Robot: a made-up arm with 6 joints.
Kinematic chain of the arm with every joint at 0, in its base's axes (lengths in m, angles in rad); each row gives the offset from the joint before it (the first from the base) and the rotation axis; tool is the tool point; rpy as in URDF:
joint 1: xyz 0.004 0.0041 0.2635 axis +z
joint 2: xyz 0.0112 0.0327 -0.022 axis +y
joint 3: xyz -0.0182 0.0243 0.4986 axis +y
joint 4: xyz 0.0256 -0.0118 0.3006 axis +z
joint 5: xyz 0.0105 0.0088 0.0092 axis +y
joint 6: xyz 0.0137 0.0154 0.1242 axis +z
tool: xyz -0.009 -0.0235 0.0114 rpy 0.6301 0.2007 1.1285
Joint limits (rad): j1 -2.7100..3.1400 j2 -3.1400..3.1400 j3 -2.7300..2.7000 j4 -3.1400..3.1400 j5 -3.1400..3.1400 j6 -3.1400..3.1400
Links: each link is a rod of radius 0.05 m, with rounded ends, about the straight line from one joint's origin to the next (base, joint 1, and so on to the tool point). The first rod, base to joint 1, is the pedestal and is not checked.
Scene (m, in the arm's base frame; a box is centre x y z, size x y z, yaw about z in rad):
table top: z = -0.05
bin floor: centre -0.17 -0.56 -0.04 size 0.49 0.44 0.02 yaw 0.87
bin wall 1: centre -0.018 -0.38 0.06 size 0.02 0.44 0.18 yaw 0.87
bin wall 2: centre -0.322 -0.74 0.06 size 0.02 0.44 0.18 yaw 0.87
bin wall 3: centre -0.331 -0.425 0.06 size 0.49 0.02 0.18 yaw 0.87
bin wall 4: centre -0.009 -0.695 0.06 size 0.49 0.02 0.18 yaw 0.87
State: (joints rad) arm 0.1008 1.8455 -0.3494 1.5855 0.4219 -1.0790
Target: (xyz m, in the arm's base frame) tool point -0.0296 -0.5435 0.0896
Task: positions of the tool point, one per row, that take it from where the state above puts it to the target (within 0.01 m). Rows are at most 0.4 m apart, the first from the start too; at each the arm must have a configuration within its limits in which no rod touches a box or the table.
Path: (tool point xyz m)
1: 0.8476 0.3195 0.4733
2: 0.6557 0.3798 0.7542
3: 0.3944 0.3458 0.9574
4: 0.1247 0.2129 1.0586
5: -0.0961 0.0060 1.0497
6: -0.2292 -0.2281 0.9399
7: -0.2638 -0.4350 0.7536
8: -0.2169 -0.5687 0.5249
9: -0.1247 -0.6043 0.2919
10: -0.0296 -0.5435 0.0896

